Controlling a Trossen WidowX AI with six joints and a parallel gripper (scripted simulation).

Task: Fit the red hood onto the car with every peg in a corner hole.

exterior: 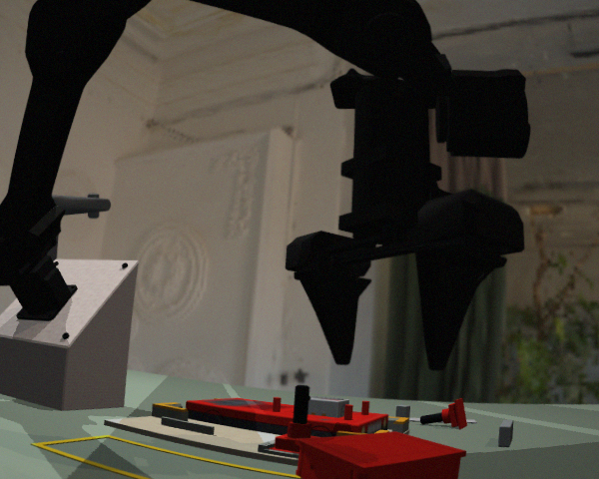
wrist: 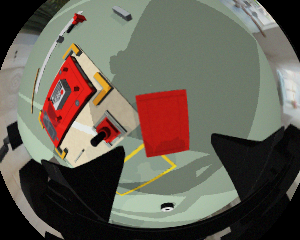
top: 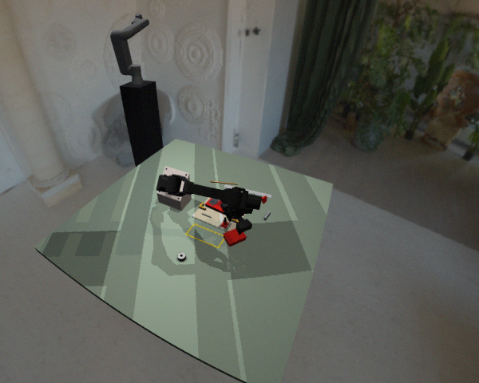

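Right now the red hood is 60 mm below my gripper tip. Also, from my gripper tip: wheel 210 mm to the right, 180 mm behind, 70 mm below; then grey engine block 190 mm to the left, 80 mm behind, 60 mm below; then jig plate 160 mm to the left, 120 mm behind, 70 mm below.
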